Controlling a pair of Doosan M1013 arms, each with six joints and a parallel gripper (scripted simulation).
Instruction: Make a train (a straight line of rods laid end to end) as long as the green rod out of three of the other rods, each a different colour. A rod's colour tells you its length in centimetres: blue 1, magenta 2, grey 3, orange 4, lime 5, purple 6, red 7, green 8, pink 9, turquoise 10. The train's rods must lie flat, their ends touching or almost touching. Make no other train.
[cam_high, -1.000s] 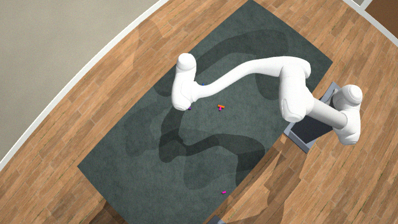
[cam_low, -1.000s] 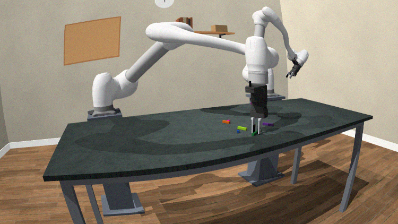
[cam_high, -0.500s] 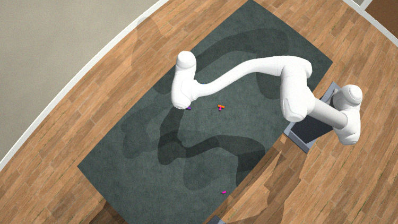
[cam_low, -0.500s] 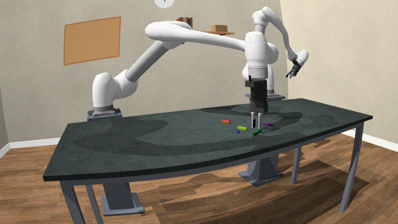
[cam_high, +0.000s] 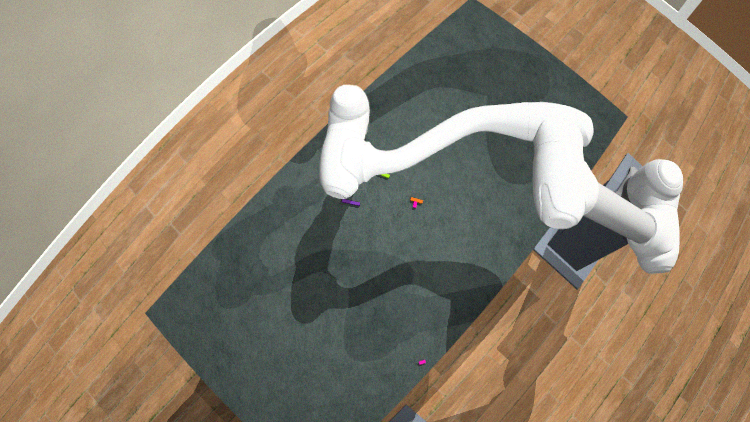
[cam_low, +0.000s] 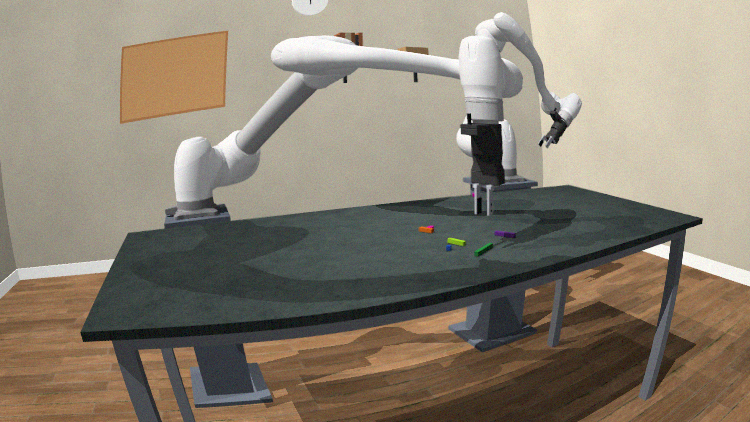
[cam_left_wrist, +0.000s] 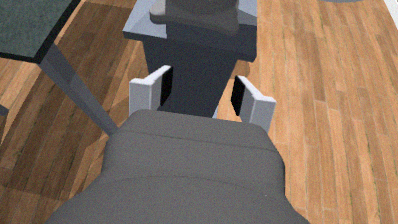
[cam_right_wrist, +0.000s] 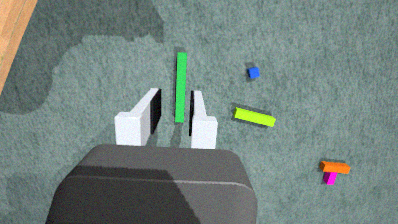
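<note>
Right now the blue rod is 6 cm behind my right hand, 6 cm to the right of it and 10 cm below it. Also, from my right hand: green rod: 10 cm below; then purple rod: 8 cm behind, 13 cm to the left, 10 cm below; then lime rod: 10 cm behind, 1 cm to the right, 10 cm below.
</note>
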